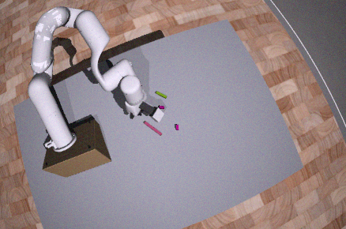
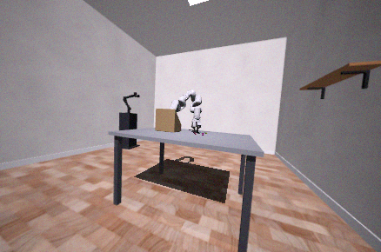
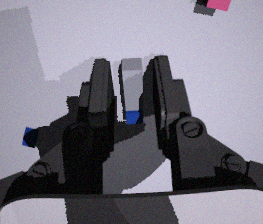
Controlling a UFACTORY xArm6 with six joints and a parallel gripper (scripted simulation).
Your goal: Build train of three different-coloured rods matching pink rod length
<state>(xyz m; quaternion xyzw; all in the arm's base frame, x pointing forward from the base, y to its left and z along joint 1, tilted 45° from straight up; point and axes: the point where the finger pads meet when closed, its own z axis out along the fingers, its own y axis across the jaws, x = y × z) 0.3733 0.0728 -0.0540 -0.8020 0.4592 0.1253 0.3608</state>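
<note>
The grey rod lies 2 cm below my hand. The rest, counted from my hand: lime rod: 12 cm ahead, 2 cm to the left, 2 cm below; pink rod: 10 cm to the right, 2 cm below, 1 cm ahead.
</note>
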